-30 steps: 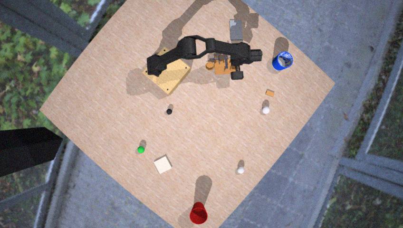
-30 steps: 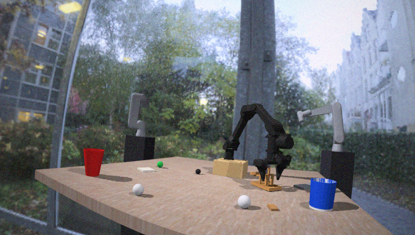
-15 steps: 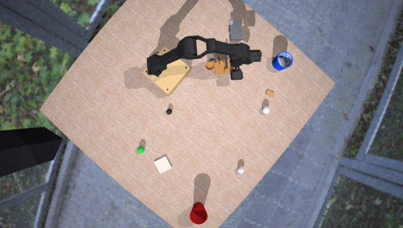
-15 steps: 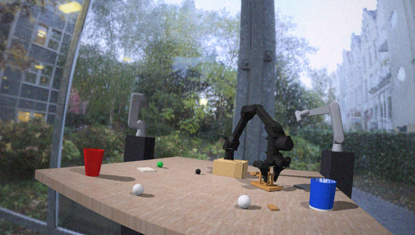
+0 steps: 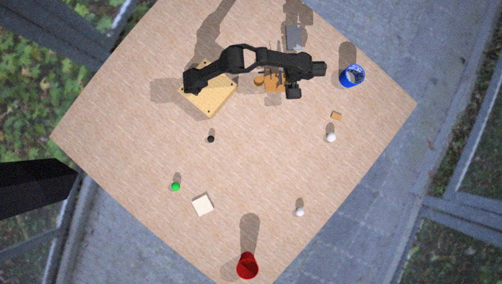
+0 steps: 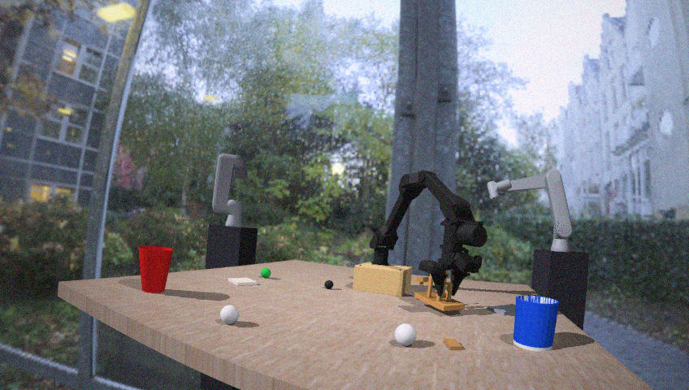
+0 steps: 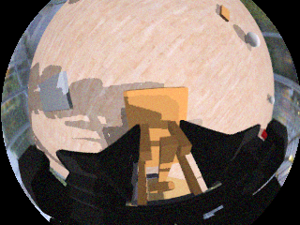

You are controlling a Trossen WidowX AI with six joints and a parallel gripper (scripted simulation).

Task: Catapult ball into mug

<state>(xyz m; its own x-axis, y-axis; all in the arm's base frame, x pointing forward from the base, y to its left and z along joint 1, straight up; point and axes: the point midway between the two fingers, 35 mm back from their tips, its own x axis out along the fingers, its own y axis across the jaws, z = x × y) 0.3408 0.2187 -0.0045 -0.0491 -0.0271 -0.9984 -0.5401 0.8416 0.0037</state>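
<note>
Right now the black ball is 180 mm behind my gripper tip, 380 mm to the right of it and 30 mm below it. Also, from my gripper tip: small orange block (280 mm ahead, 20 mm to the right, 50 mm below); then grey block (70 mm behind, 210 mm to the left, 40 mm below); then blue mug (250 mm ahead, 160 mm to the left, 20 mm below).
</note>
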